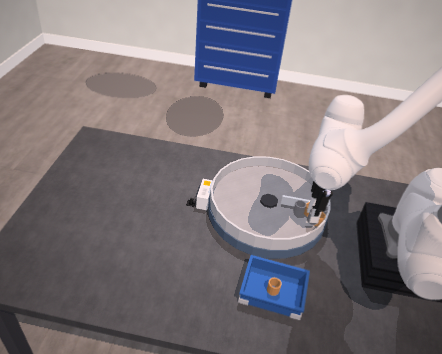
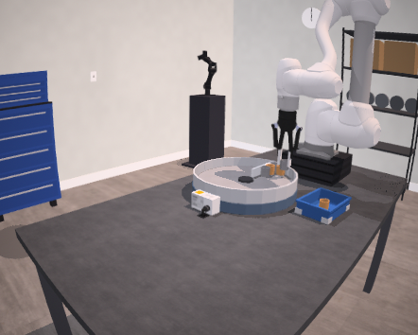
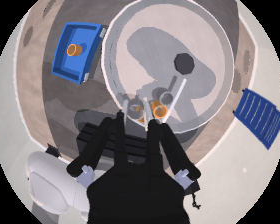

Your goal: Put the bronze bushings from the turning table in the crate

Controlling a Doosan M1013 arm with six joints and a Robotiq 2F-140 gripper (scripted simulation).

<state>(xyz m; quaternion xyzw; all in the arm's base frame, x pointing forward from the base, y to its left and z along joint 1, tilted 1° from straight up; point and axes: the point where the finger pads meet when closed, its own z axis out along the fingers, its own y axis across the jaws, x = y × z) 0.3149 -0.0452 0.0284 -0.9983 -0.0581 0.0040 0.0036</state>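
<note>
The round turning table lies 140 mm ahead of my hand, 100 mm to the right of it and 90 mm below it. Also, from my hand: blue crate (240 mm to the left, 110 mm below, 110 mm ahead).
</note>
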